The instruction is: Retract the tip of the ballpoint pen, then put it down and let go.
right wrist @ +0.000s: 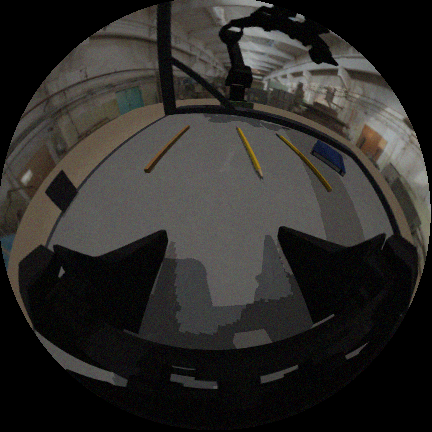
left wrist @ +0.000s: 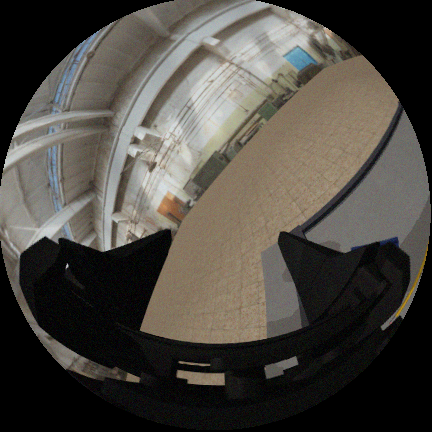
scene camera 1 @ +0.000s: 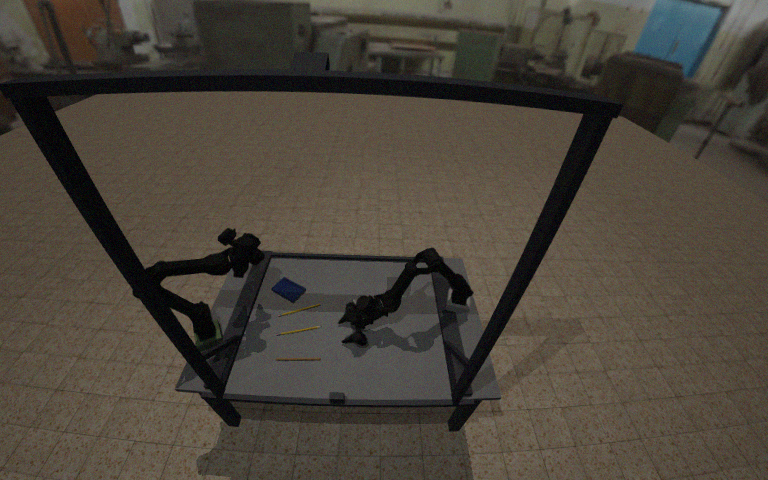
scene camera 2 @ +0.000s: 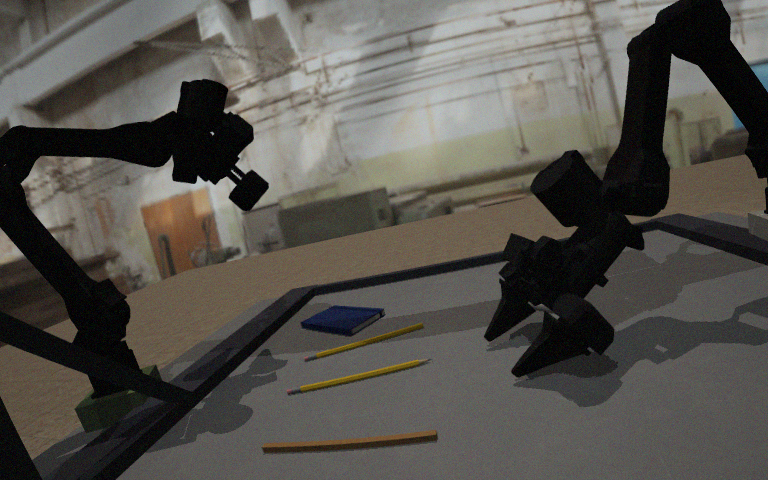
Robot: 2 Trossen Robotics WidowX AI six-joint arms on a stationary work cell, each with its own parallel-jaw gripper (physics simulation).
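Pixels of known places: left gripper, fingertip midpoint: (left wrist: pixel 226 236) (scene camera 2: pixel 233 171); right gripper, fingertip midpoint: (right wrist: pixel 223 234) (scene camera 1: pixel 340 332) (scene camera 2: pixel 499 355); left arm's base at its link origin: (right wrist: pixel 236 99) (scene camera 1: pixel 206 332); right arm's base at its link origin: (scene camera 1: pixel 459 298).
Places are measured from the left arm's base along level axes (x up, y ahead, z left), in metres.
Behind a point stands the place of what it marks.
Note:
A thin white piece of the ballpoint pen (scene camera 2: pixel 544 310) {y 0.625, x -0.037, z -0.167 m} shows between the dark parts of my right gripper in scene camera 2. The gripper covers the rest, and whether the pen's tip is out cannot be seen. My right gripper (scene camera 1: pixel 342 332) {y 0.491, x -0.029, z -0.235 m} (scene camera 2: pixel 502 355) {y 0.491, x -0.029, z -0.235 m} (right wrist: pixel 223 234) {y 0.491, x -0.029, z -0.235 m} is open, slanting down low over the table, its fingers wide apart with bare table between the tips. The pen is not visible between those fingertips in the right wrist view. My left gripper (left wrist: pixel 226 236) {y 0.259, x 0.282, z 0.178 m} is open and empty, raised high over the left side of the table.
Two yellow pencils (scene camera 2: pixel 365 375) {y 0.353, x -0.035, z -0.145 m} (scene camera 2: pixel 368 340) {y 0.390, x -0.034, z -0.043 m} and a brown stick (scene camera 1: pixel 298 359) {y 0.296, x -0.034, z -0.265 m} (scene camera 2: pixel 349 442) {y 0.300, x -0.033, z -0.266 m} (right wrist: pixel 167 149) {y 0.321, x -0.039, z -0.270 m} lie left of my right gripper. A blue book (scene camera 1: pixel 288 289) {y 0.378, x -0.028, z 0.092 m} (scene camera 2: pixel 342 320) {y 0.377, x -0.028, z 0.069 m} (right wrist: pixel 328 156) {y 0.400, x -0.028, z 0.054 m} lies behind the pencils. Dark frame posts (scene camera 1: pixel 526 254) {y 0.726, x 0.687, z -0.684 m} stand at the table's sides.

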